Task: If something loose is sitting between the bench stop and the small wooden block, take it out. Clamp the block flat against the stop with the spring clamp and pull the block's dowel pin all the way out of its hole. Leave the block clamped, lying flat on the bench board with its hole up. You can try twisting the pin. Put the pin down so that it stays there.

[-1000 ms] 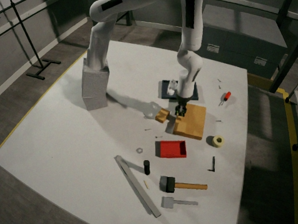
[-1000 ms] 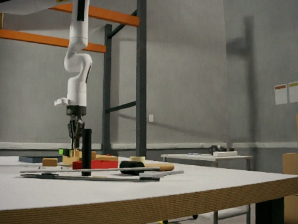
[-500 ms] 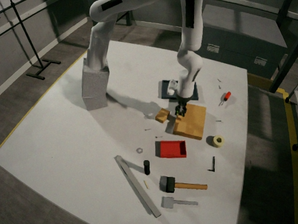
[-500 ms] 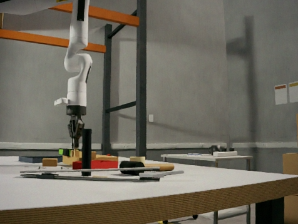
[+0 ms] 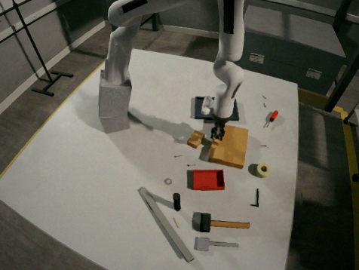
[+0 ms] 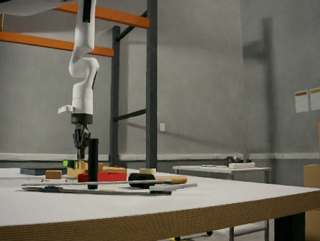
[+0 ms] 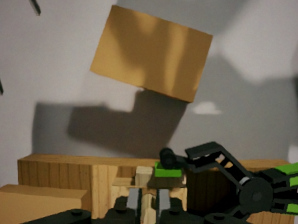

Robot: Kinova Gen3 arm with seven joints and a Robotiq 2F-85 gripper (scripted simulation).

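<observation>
The dowel pin lies 2 cm below my hand. Round my hand: pale wooden block (4 cm below); wooden bench board (6 cm ahead, 5 cm below); tan wooden block (9 cm behind, 1 cm to the left, 7 cm below).
</observation>
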